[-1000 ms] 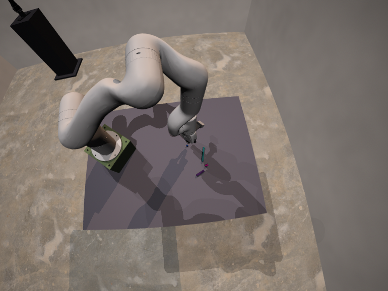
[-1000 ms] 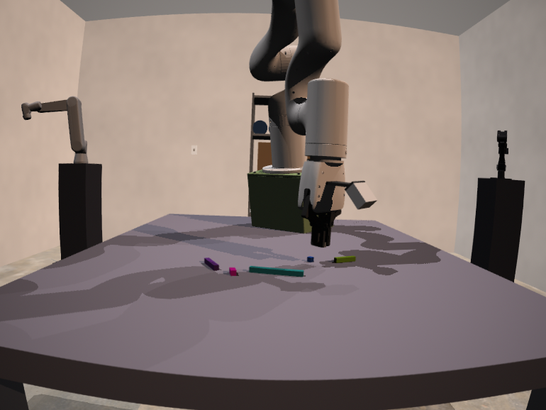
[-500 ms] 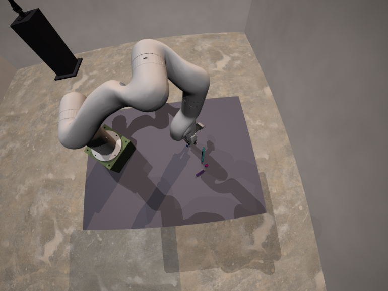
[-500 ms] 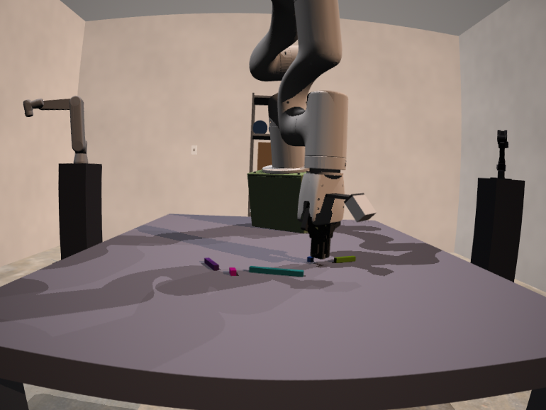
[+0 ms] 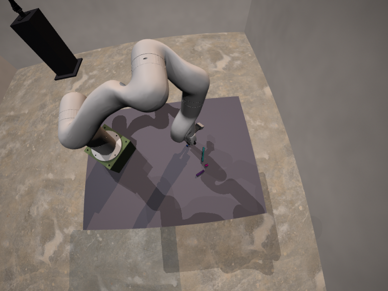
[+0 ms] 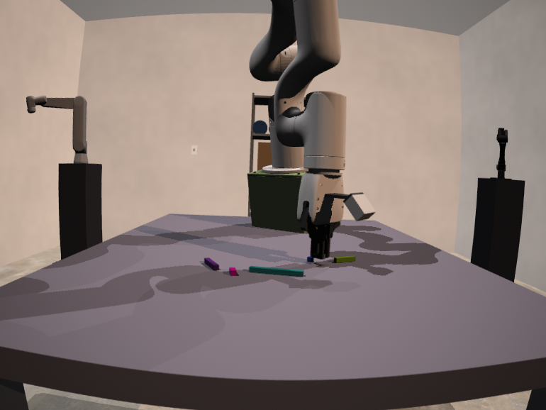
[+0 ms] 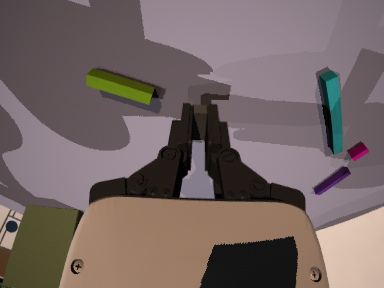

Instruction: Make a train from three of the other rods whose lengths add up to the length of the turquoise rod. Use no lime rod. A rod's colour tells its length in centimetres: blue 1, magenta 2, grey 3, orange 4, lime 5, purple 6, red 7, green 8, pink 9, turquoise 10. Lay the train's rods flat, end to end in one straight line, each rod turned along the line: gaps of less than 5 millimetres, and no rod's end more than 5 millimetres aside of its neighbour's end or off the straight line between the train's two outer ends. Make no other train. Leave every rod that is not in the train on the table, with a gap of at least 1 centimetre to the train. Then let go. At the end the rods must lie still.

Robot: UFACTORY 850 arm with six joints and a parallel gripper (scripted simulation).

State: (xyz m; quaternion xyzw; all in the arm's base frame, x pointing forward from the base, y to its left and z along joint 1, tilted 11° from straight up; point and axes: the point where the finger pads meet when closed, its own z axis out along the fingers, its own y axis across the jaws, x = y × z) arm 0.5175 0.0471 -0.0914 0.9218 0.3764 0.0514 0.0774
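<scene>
My gripper is now 20 mm past the blue rod, 20 mm to the left of it and 30 mm above it. Also, from my hand: grey rod (20 mm below); turquoise rod (90 mm ahead, 90 mm to the right, 30 mm below); lime rod (30 mm behind, 60 mm to the left, 30 mm below).
</scene>
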